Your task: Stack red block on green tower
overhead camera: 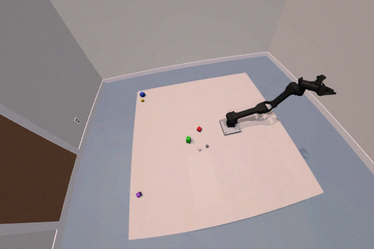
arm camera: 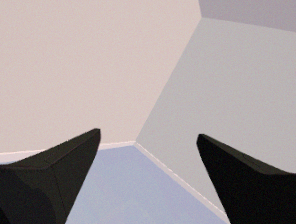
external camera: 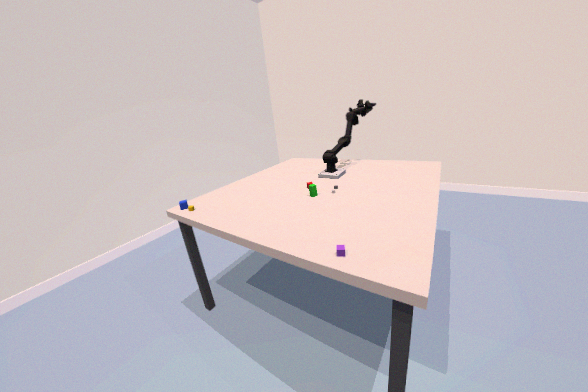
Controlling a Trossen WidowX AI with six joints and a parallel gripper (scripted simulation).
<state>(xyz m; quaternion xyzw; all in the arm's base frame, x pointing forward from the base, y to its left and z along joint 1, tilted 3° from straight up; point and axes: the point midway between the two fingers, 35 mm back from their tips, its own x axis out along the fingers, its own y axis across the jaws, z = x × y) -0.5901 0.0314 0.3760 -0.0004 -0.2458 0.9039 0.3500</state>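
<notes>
My gripper tip is 87 cm short of the red block, 4 cm to the left of it and 41 cm above it. Also, from my gripper tip: purple block (132 cm ahead, 45 cm to the left, 42 cm below); then blue block (146 cm ahead, 50 cm to the right, 41 cm below); then small yellow block (145 cm ahead, 43 cm to the right, 42 cm below).
</notes>
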